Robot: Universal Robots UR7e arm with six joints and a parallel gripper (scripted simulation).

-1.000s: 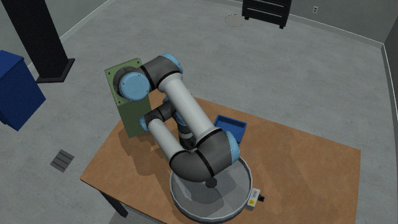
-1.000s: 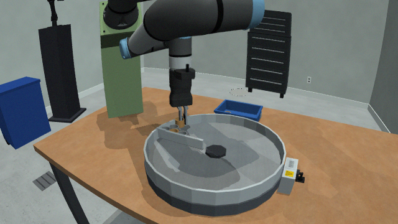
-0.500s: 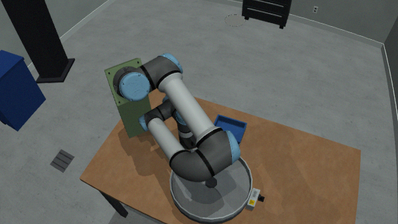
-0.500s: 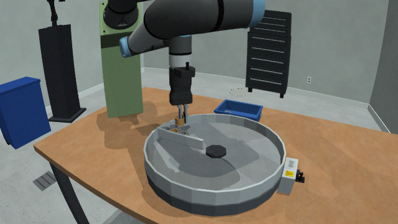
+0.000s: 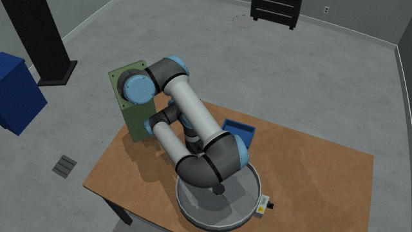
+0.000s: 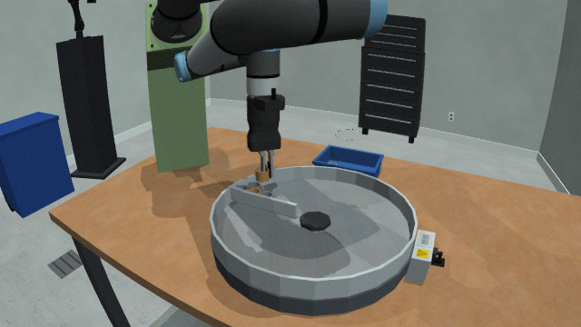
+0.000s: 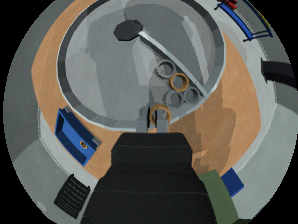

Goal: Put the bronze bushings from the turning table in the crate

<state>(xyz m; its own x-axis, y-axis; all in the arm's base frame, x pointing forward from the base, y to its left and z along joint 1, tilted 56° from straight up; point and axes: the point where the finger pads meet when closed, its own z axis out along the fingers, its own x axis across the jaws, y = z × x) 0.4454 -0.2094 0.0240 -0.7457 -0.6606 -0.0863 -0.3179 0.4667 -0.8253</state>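
The blue crate lies 22 cm ahead of my hand, 21 cm to the left of it and 8 cm below it. Also, from my hand: grey turning table: 14 cm to the right, 12 cm ahead, 5 cm below.
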